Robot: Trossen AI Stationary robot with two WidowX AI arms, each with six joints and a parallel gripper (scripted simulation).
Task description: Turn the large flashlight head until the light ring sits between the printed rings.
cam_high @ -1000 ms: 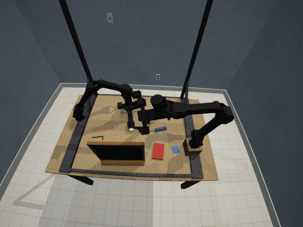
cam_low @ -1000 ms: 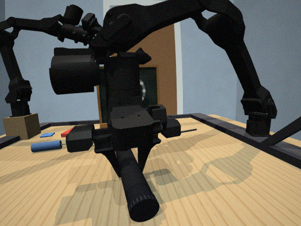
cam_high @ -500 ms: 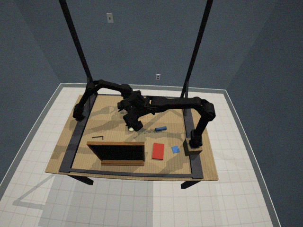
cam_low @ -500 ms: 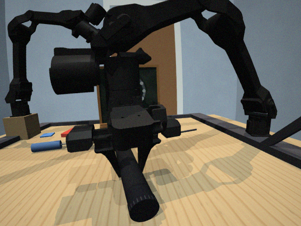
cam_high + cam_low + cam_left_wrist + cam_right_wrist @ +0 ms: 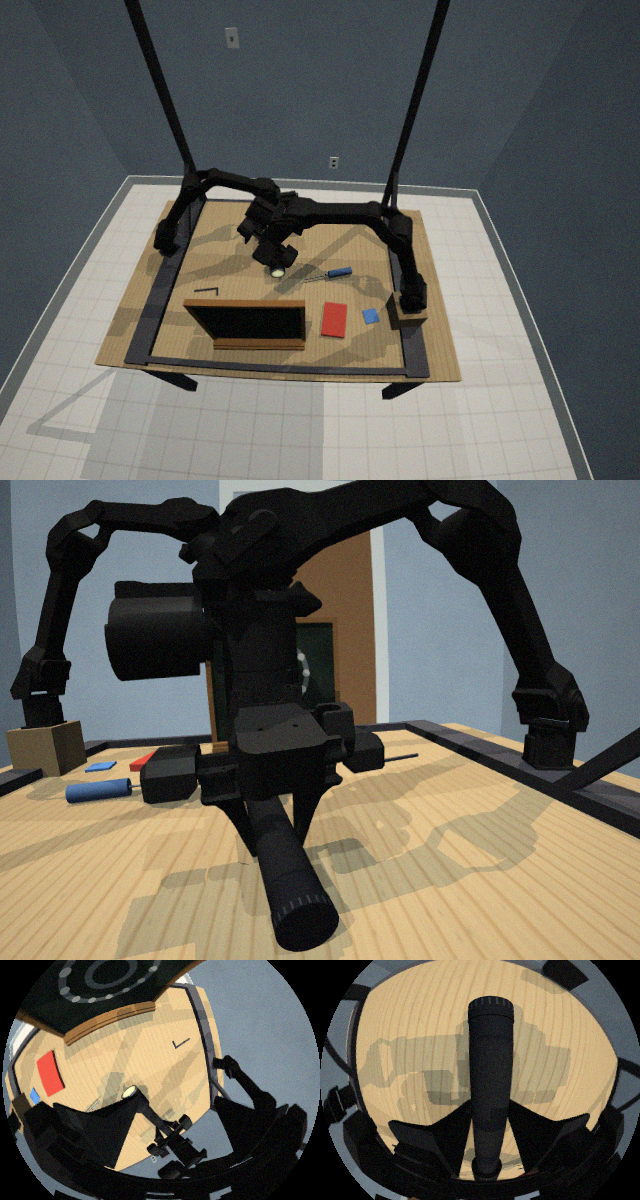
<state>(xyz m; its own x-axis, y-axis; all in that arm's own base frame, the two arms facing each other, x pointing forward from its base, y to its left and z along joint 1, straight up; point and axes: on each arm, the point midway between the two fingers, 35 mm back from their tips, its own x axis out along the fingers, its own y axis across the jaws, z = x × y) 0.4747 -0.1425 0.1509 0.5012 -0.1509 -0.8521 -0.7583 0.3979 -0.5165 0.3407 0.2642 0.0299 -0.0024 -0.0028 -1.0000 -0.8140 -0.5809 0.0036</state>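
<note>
Right now my left hand is 220 mm above the flashlight head and 70 mm past it. Round my left hand: small blue block 380 mm to the left, 250 mm below, 10 mm ahead; red block 260 mm to the left, 240 mm below, 60 mm ahead.
</note>
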